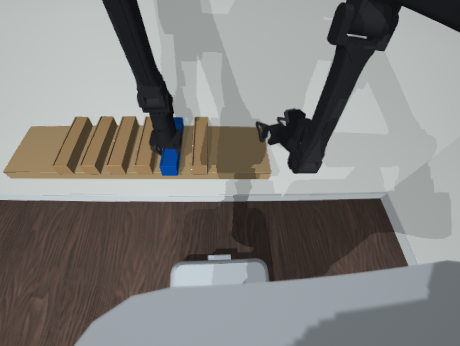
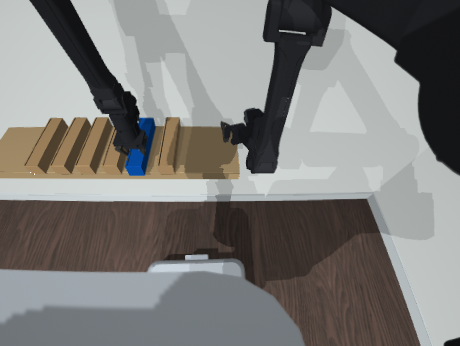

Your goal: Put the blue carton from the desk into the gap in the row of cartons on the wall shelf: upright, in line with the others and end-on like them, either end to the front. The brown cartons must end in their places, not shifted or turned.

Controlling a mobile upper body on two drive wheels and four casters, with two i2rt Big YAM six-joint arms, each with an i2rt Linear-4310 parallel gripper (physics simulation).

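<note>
The blue carton (image 1: 170,162) (image 2: 136,164) is in the gap of the row on the wall shelf (image 1: 240,150) (image 2: 207,150), end-on, between the fourth brown carton (image 1: 145,161) (image 2: 114,162) and the brown carton at the right end (image 1: 200,145) (image 2: 170,145). More space shows on its right than on its left. Whether it touches the shelf is hard to tell. My left gripper (image 1: 167,150) (image 2: 131,150) is shut on the blue carton from above; its fingers partly hide the carton and its left neighbour. My right gripper (image 1: 263,132) (image 2: 227,132) is open and empty near the shelf's right end.
Three more brown cartons (image 1: 73,145) (image 1: 99,145) (image 1: 123,145) stand farther left in the row. The wall (image 1: 65,80) rises behind the shelf. Dark wooden floor (image 1: 100,240) lies below, and the robot's grey base (image 1: 225,310) is in front.
</note>
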